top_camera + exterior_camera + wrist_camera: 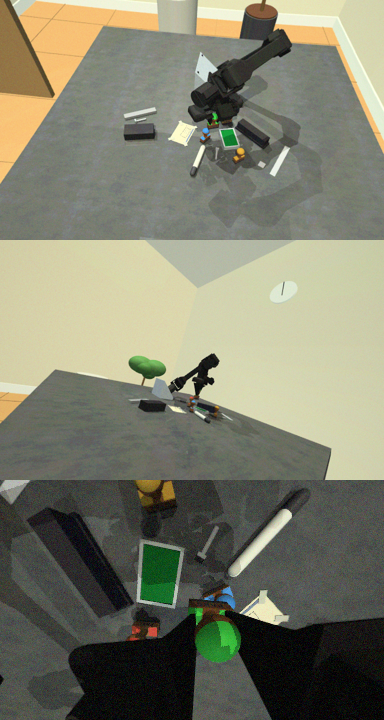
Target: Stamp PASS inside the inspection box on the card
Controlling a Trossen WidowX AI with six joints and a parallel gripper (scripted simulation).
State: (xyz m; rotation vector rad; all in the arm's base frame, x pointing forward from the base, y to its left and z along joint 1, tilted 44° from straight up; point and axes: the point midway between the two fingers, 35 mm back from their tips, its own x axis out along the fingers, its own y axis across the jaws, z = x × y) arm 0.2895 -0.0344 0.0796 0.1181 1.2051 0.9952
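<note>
My gripper tip is now 110 mm to the left of the cream card, 100 mm above it and 10 mm past it. Round my gripper tip: blue-knobbed stamp 80 mm below, 20 mm to the right, 10 mm ahead; then green ink pad 90 mm below, 70 mm to the left, 10 mm behind; then green-knobbed stamp right at my gripper tip.
</note>
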